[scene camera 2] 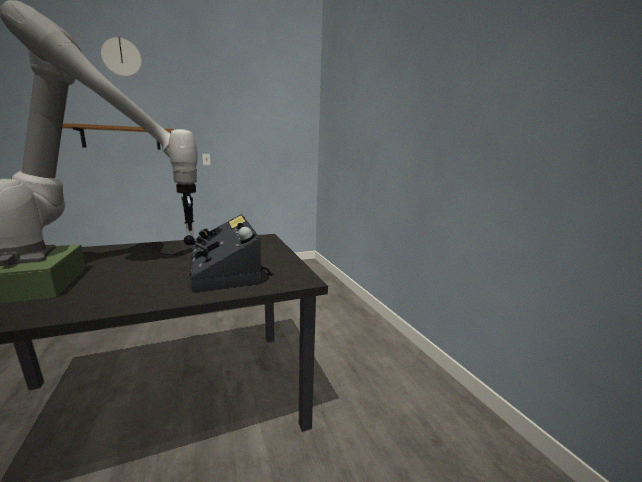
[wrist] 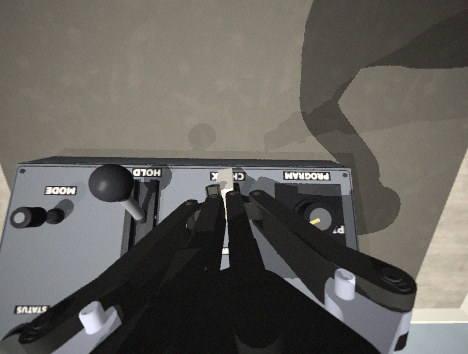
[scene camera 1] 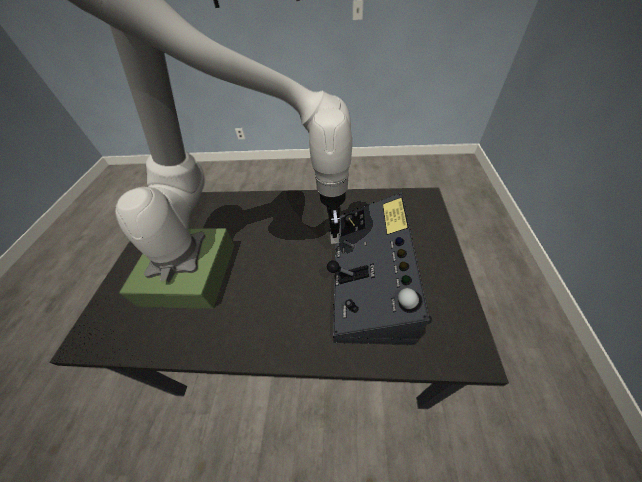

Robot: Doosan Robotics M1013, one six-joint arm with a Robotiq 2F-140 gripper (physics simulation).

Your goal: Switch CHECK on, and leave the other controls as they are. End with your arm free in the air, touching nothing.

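Frame: origin at the arm's base, x left, y down, z back, level; centimetres.
Seen in the pictures: gripper, fingertip midpoint: (wrist: 227, 180) (scene camera 1: 334, 241); arm's base at its link origin: (scene camera 2: 18, 257) (scene camera 1: 177, 254).
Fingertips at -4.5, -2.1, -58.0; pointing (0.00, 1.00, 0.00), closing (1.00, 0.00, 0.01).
Offsets run from my fingertips to a thing's top centre, as dx, dy, dz. "*": to the spot under its first point.
A grey sloped control panel (scene camera 1: 375, 311) (scene camera 2: 233, 265) (wrist: 75, 260) stands on the table. Its CHECK switch @[-0.7, -0.5, -4.8] (scene camera 1: 347, 246) shows small and dim in scene camera 1; its lever position cannot be told. In the wrist view the fingers hide the switch and cover the middle of the CHECK label @[-0.2, +5.6, -1.3] (wrist: 239, 176). My gripper (scene camera 1: 334, 239) (scene camera 2: 189, 231) (wrist: 227, 180) is shut and empty, pointing down, its pale tips low over the panel's lower edge by CHECK. Contact with the switch cannot be made out.
Beside CHECK stand the HOLD lever's black ball @[-11.8, -4.0, +2.0] (scene camera 1: 332, 266) (scene camera 2: 189, 240) (wrist: 111, 183) and the PROGRAM dial @[+11.0, -0.8, -7.6] (scene camera 1: 351, 221) (wrist: 320, 219). The MODE switch @[-24.6, -1.4, -2.3] (scene camera 1: 351, 305) (wrist: 27, 217), a white dome @[* -29.0, -8.7, -15.7] (scene camera 1: 408, 298) (scene camera 2: 244, 233) and a yellow note @[* +4.9, -4.5, -22.4] (scene camera 1: 395, 215) (scene camera 2: 236, 221) are farther off.
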